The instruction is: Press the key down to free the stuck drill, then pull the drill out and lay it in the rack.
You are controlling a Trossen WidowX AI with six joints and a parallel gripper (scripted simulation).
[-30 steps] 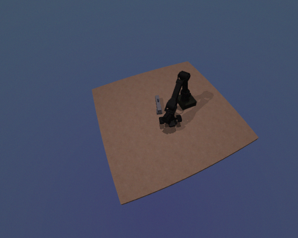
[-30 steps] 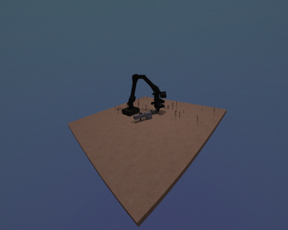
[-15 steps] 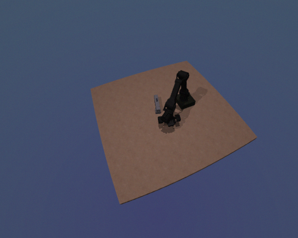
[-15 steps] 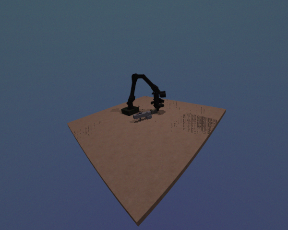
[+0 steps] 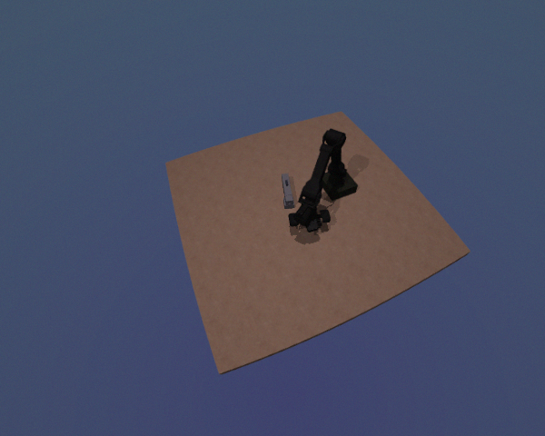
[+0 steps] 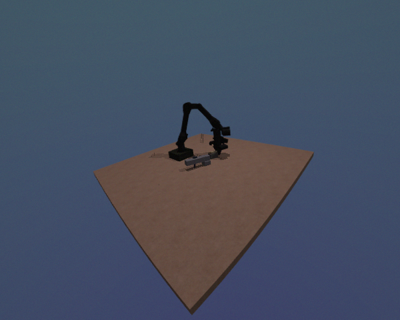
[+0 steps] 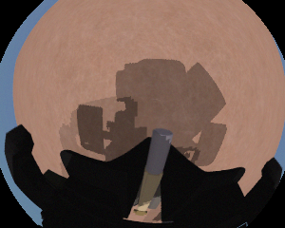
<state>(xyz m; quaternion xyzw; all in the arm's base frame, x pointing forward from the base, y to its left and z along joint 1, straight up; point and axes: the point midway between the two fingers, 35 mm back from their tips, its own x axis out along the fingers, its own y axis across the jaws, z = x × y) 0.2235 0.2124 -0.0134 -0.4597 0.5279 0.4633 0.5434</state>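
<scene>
The drill is 40 mm to the right of my gripper tip, 40 mm above it and 10 mm behind it. The rest, counted from my gripper tip: dark block: 50 mm to the right, 10 mm behind, 10 mm above; grey block: 230 mm to the right, 40 mm ahead, 40 mm above; dark key: 260 mm to the right, 40 mm above, 30 mm ahead.
</scene>
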